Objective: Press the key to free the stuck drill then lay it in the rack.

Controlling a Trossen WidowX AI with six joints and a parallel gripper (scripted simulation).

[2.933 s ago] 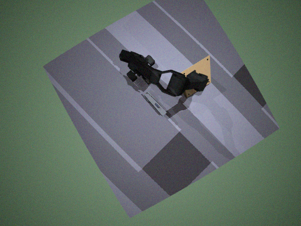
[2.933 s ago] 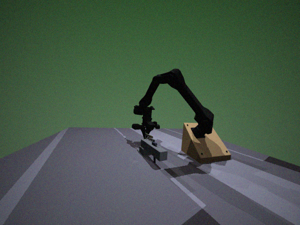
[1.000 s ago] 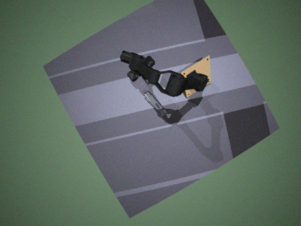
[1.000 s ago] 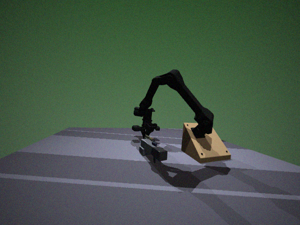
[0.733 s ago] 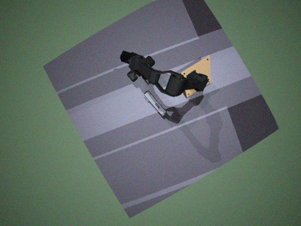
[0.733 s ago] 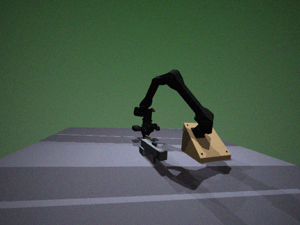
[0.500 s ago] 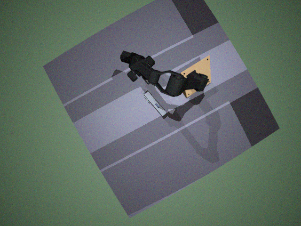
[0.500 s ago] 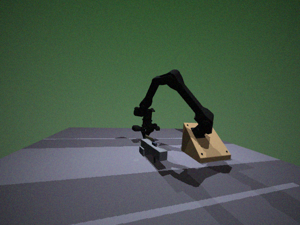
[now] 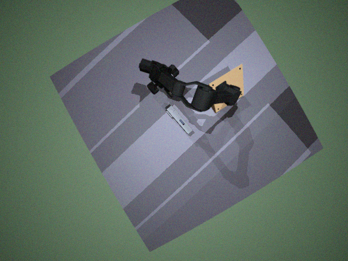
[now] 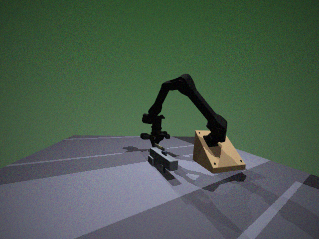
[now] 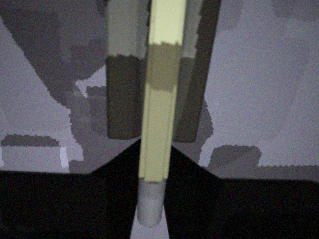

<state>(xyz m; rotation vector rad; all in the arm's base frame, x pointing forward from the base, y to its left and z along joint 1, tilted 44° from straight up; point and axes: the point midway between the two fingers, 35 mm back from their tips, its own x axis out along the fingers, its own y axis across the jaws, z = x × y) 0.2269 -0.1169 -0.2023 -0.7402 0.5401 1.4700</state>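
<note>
My gripper tip is 40 mm to the right of the drill and 30 mm below it. The rest, counted from my gripper tip: dark key 250 mm to the left, 50 mm ahead, 40 mm above; grey-olive block 50 mm to the left, 10 mm behind, 10 mm above; dark block 230 mm to the left, 50 mm ahead, 40 mm above.
</note>
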